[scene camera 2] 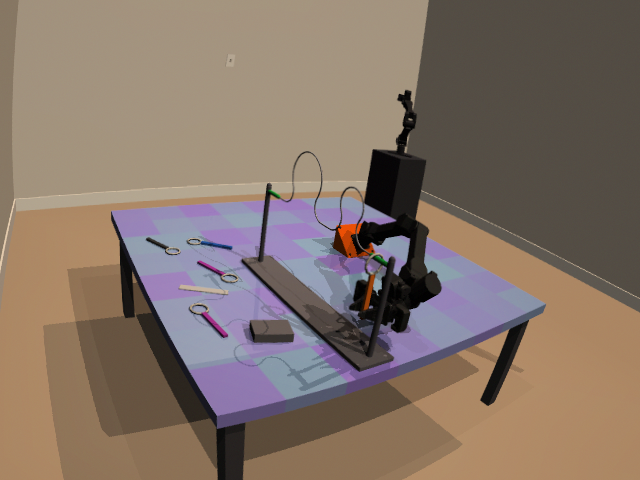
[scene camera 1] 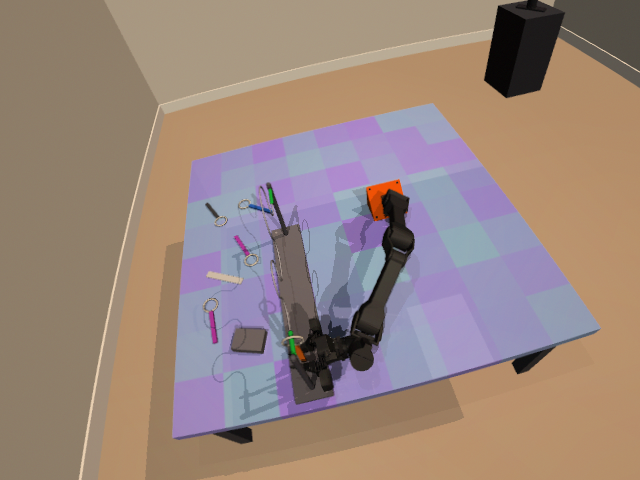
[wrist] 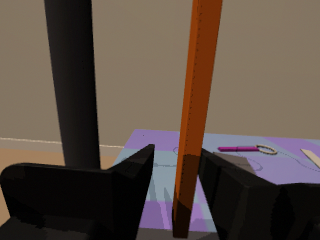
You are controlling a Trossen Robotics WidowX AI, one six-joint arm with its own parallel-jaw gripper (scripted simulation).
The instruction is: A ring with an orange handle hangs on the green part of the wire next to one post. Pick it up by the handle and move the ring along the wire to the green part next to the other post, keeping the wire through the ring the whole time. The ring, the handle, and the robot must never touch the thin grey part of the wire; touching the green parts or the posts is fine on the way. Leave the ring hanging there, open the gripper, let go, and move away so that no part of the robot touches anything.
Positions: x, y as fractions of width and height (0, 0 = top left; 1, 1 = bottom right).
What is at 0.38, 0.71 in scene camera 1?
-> A dark box.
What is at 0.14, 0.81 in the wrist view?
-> My gripper.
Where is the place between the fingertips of my gripper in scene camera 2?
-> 0.55, 0.65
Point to a dark box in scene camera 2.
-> At 0.42, 0.69
